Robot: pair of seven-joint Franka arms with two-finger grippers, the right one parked.
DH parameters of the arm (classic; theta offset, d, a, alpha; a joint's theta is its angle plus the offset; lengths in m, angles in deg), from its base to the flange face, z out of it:
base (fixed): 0 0 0 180
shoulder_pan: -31.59 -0.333 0 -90
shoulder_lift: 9.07 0 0 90
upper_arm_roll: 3.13 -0.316 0.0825 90
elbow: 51.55 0 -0.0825 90
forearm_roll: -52.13 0.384 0 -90
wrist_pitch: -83.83 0 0.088 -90
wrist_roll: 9.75 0.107 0 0
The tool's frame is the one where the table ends.
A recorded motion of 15 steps. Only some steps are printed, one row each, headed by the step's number.
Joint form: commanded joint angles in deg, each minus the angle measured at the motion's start. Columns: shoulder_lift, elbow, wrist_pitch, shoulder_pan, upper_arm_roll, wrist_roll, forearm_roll.
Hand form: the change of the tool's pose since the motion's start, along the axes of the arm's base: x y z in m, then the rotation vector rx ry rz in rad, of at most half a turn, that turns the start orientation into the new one. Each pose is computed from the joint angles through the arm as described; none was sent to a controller.
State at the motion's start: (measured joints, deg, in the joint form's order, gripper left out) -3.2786 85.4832 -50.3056 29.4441 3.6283 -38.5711 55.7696
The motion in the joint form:
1: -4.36 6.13 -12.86 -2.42 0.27 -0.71 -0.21
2: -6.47 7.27 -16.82 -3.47 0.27 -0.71 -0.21
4: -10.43 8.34 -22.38 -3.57 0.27 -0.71 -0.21
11: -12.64 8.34 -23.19 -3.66 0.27 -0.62 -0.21
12: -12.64 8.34 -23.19 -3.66 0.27 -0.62 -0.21
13: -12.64 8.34 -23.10 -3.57 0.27 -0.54 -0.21
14: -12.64 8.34 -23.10 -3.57 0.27 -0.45 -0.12
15: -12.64 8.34 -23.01 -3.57 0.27 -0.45 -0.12
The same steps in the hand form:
1: -0.0110 0.0170 -0.0599 -0.0248 -0.0405 0.0421
2: -0.0126 0.0250 -0.0783 -0.0329 -0.0528 0.0580
4: -0.0146 0.0246 -0.1080 -0.0468 -0.0617 0.0572
11: -0.0166 0.0248 -0.1246 -0.0509 -0.0373 0.0577
12: -0.0166 0.0248 -0.1246 -0.0509 -0.0373 0.0577
13: -0.0168 0.0241 -0.1247 -0.0506 -0.0356 0.0548
14: -0.0168 0.0240 -0.1247 -0.0498 -0.0356 0.0519
15: -0.0169 0.0241 -0.1249 -0.0496 -0.0341 0.0519

